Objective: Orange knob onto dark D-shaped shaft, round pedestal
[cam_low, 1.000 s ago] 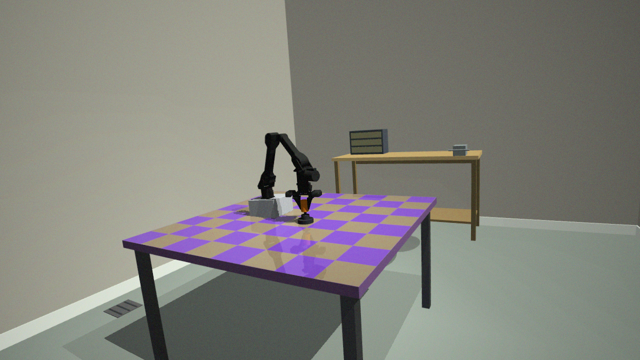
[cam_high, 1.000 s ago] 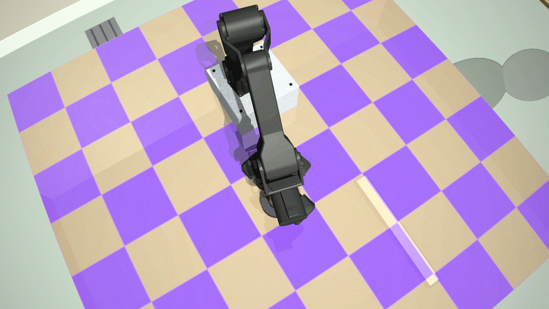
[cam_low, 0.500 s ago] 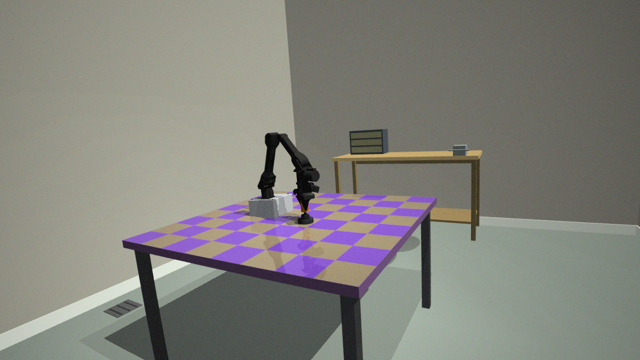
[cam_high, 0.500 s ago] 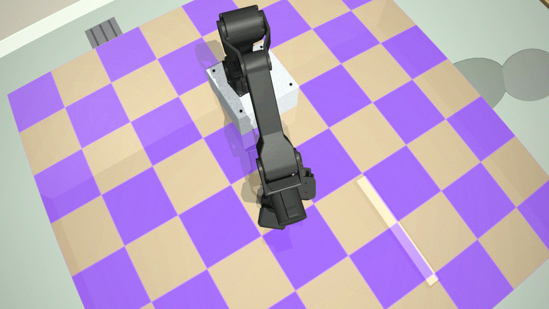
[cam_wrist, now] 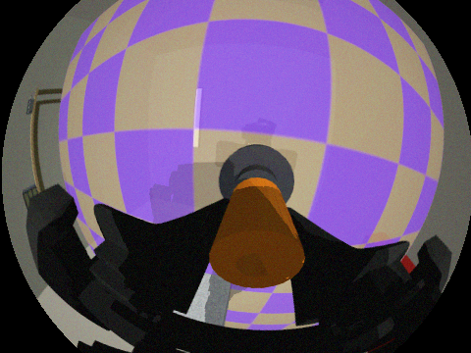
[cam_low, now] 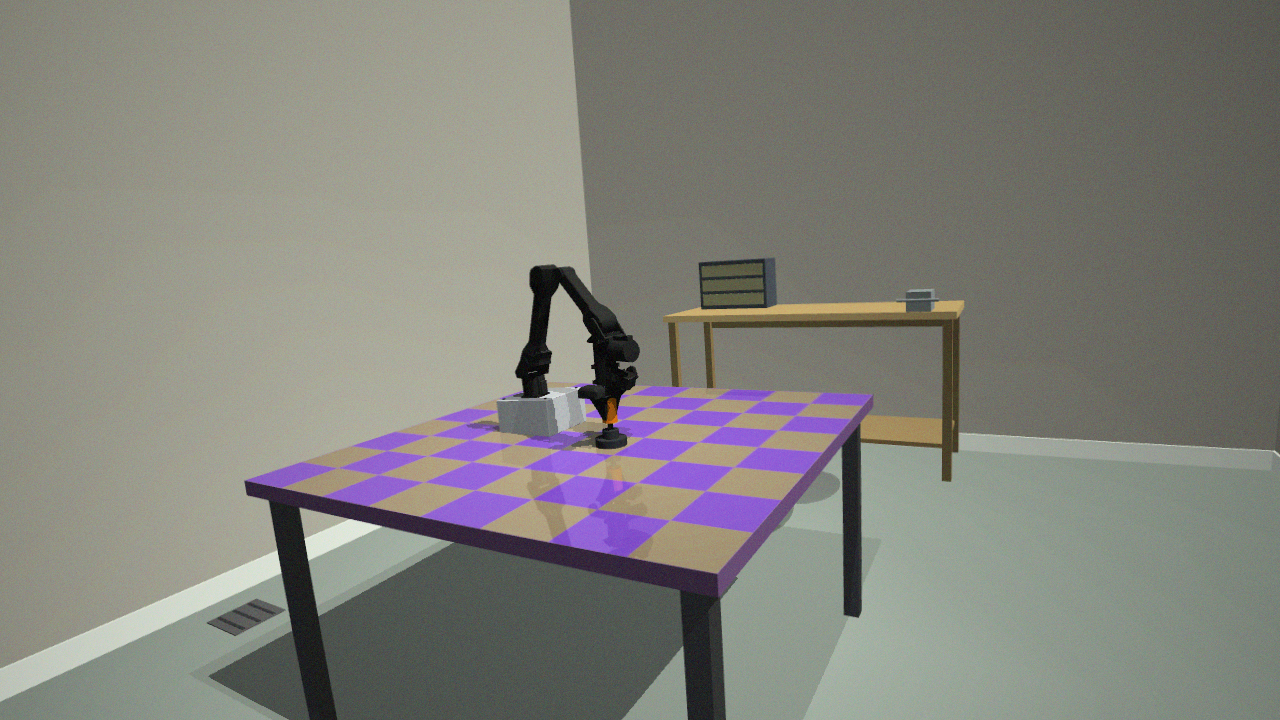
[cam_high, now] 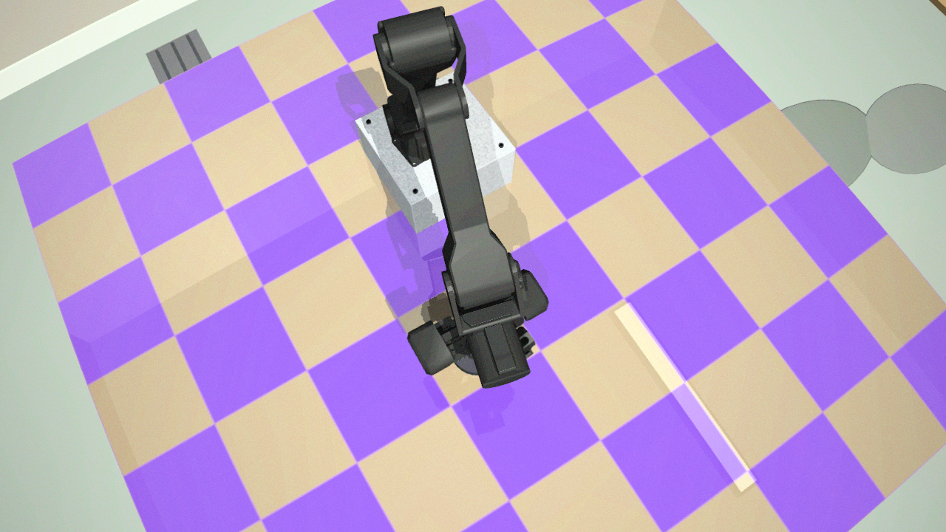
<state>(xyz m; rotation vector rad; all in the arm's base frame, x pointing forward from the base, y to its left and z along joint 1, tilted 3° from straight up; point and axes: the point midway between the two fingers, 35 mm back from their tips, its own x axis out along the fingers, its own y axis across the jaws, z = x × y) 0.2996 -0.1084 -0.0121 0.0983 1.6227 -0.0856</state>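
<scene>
The orange knob is 20 mm above my gripper tip. The rest, counted from my gripper tip: D-shaped shaft: 40 mm below.
</scene>
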